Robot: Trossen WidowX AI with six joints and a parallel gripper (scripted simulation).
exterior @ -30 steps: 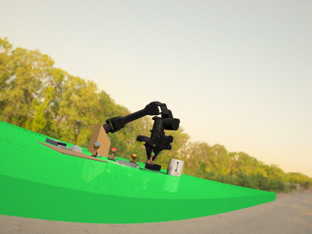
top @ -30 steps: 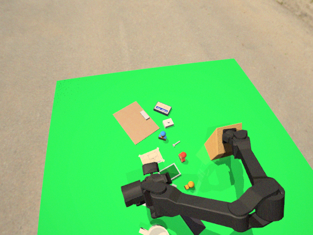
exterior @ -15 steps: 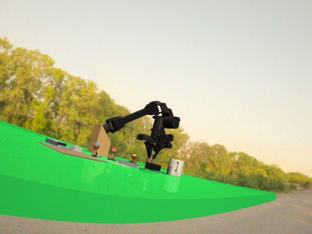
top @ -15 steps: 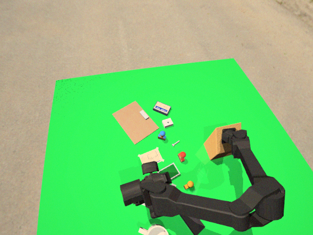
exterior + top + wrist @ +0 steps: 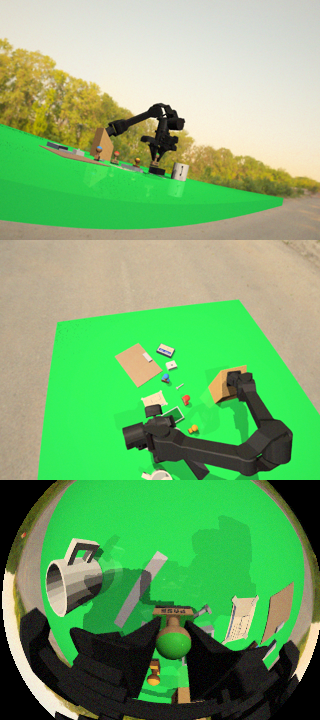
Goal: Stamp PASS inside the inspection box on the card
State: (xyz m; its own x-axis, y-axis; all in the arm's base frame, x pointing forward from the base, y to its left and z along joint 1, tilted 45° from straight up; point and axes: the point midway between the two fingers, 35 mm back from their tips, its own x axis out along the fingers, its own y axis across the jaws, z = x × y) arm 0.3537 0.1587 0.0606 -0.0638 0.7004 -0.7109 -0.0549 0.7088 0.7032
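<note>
My gripper tip is 80 mm past the ink pad, 70 mm to the left of it and 60 mm above it. From my gripper tip the other things lie so: green-knobbed stamp: right at my gripper tip; then mug: 150 mm to the left, 30 mm below, 20 mm ahead; then strip: 70 mm below, 60 mm to the left.
</note>
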